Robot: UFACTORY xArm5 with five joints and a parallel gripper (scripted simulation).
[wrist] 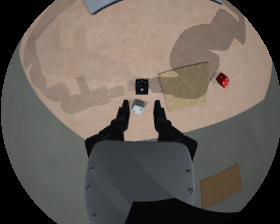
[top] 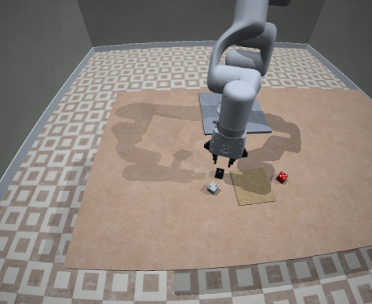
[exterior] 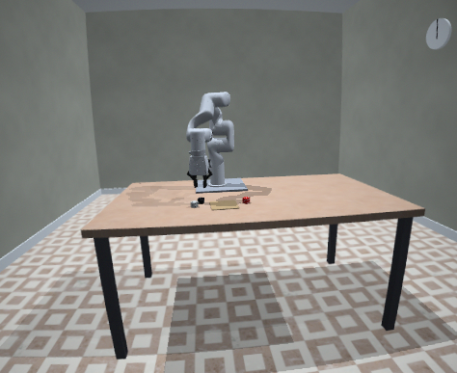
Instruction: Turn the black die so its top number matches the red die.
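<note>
Now: the black die 9 cm below my hand. Also, from my hand: grey die: 9 cm below, 6 cm ahead, 4 cm to the right; red die: 24 cm to the left, 9 cm below, 4 cm ahead; tan mat: 12 cm to the left, 11 cm below, 6 cm ahead.
</note>
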